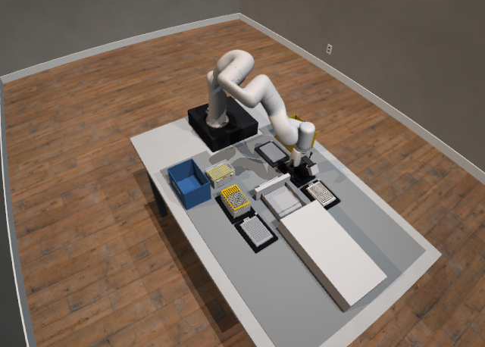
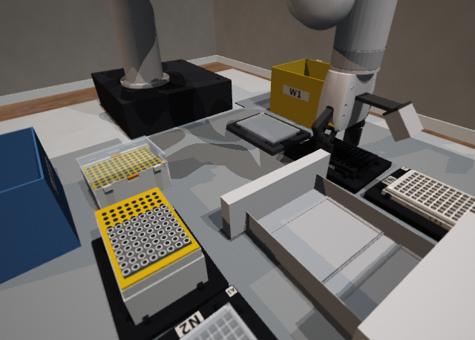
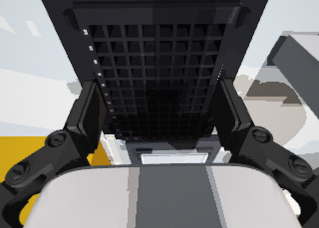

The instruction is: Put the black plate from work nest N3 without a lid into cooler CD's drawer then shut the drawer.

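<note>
Now: hand 1 cm above the black plate. Also, from my hand: white cooler CD: 24 cm to the right, 24 cm ahead; then yellow bin W1: 17 cm to the left, 15 cm behind, 1 cm above; then white plate: 18 cm ahead, 3 cm to the right, 1 cm below.
</note>
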